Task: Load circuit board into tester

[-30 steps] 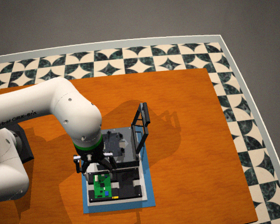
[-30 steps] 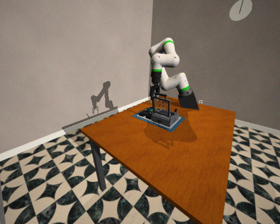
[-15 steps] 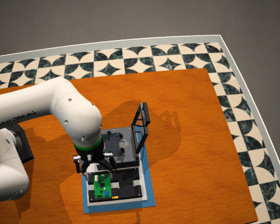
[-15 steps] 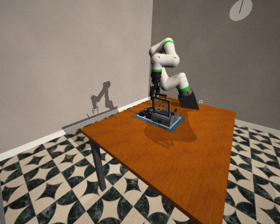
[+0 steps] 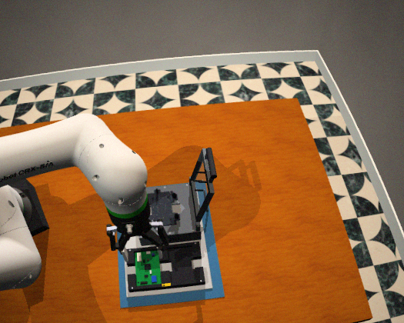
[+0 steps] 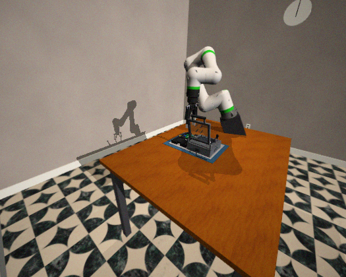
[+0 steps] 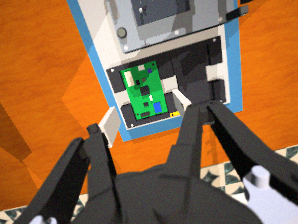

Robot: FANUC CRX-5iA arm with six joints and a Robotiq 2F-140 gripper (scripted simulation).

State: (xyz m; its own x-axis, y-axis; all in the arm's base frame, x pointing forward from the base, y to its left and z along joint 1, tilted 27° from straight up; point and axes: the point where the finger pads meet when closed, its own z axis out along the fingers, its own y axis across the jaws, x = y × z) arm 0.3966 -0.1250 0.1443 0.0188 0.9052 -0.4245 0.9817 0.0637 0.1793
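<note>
Now: the green circuit board 110 mm below my hand. Also, from my hand: tester lid (190 mm ahead, 170 mm to the left, 50 mm above); latch hook (230 mm to the left, 50 mm below).
</note>
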